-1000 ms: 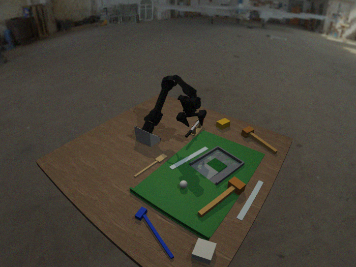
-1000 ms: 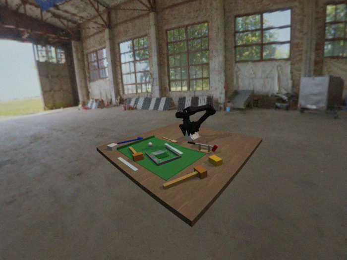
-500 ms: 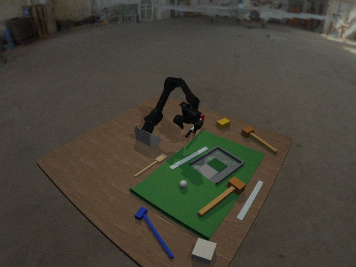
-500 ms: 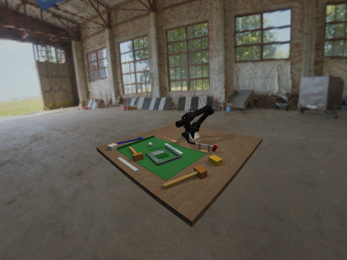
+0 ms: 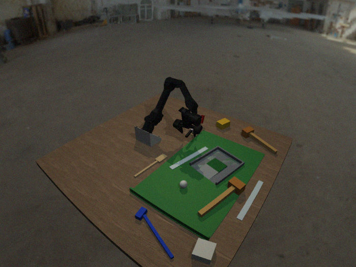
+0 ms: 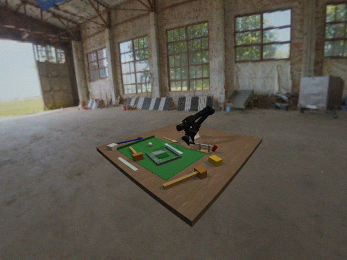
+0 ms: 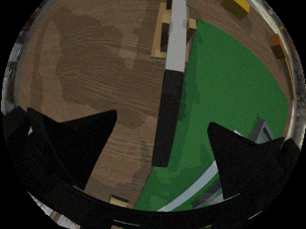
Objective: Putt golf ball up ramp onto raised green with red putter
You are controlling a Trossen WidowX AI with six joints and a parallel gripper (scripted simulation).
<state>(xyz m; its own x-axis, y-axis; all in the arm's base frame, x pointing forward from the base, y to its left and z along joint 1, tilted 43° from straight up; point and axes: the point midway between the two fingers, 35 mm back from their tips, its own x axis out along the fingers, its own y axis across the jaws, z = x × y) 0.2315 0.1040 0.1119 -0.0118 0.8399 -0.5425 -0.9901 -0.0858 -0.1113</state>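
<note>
Now: the tan paddle 31 cm to the right of my gripper tip, 5 cm below it and 4 cm behind it. Round my gripper tip: green mat: 25 cm ahead, 20 cm to the right, 5 cm below; red putter: 11 cm to the left, 2 cm behind, 1 cm above; wooden stand: 13 cm to the left, 2 cm below, 2 cm behind.
</note>
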